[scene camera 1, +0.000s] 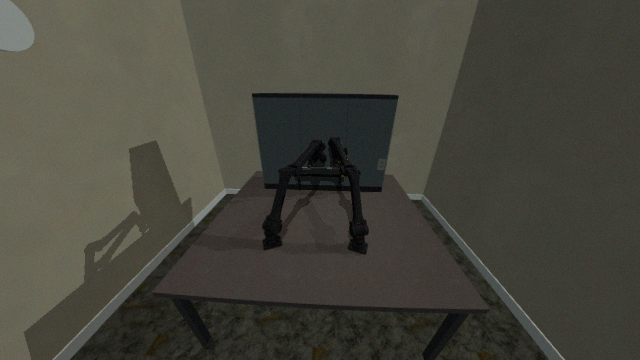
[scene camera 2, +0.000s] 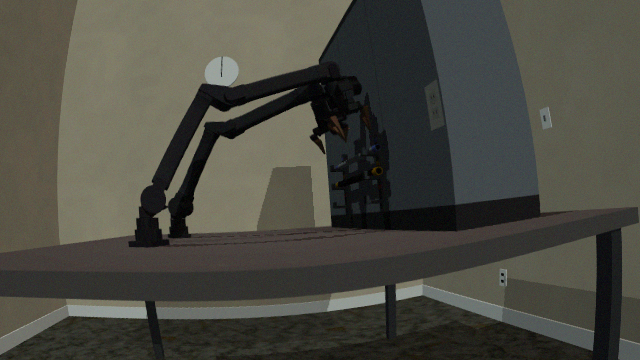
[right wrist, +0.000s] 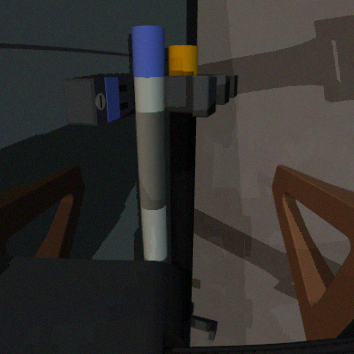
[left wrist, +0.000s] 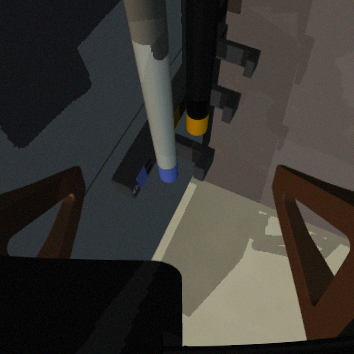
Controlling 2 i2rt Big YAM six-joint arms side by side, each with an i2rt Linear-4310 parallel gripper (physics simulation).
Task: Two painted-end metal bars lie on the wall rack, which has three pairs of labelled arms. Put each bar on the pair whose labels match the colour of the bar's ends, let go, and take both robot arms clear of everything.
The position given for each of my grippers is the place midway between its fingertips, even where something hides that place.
Note:
I see my left gripper (left wrist: 178, 176), my right gripper (right wrist: 177, 175), a bar (right wrist: 147, 41), a tall dark panel (left wrist: 77, 88) and a dark rack arm (right wrist: 89, 100).

